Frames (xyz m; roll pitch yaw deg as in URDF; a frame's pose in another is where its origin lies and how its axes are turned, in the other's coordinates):
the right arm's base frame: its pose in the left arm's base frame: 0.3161 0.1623 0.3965 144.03 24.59 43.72
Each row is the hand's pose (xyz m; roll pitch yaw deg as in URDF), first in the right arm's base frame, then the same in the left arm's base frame.
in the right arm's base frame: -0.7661 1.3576 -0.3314 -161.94 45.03 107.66
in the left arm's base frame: 0.7580 -0.6661 1.6843 -55.15 -75.82 11.81
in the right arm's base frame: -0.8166 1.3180 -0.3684 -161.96 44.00 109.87
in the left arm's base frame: 0.6896 -0.6570 1.7114 -50.56 -76.98 5.47
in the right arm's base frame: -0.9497 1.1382 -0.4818 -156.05 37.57 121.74
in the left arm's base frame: 0.4514 -0.5914 1.7542 1.08 -79.19 -49.05
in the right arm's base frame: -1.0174 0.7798 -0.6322 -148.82 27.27 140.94
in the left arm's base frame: 0.1187 -0.3860 1.7016 54.61 -67.45 -107.58
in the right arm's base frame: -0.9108 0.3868 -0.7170 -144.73 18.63 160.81
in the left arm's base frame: -0.1143 -0.0997 1.5098 70.75 -50.70 -130.44
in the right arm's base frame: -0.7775 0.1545 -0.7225 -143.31 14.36 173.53
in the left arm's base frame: -0.1986 0.0843 1.3343 75.78 -39.89 -140.57
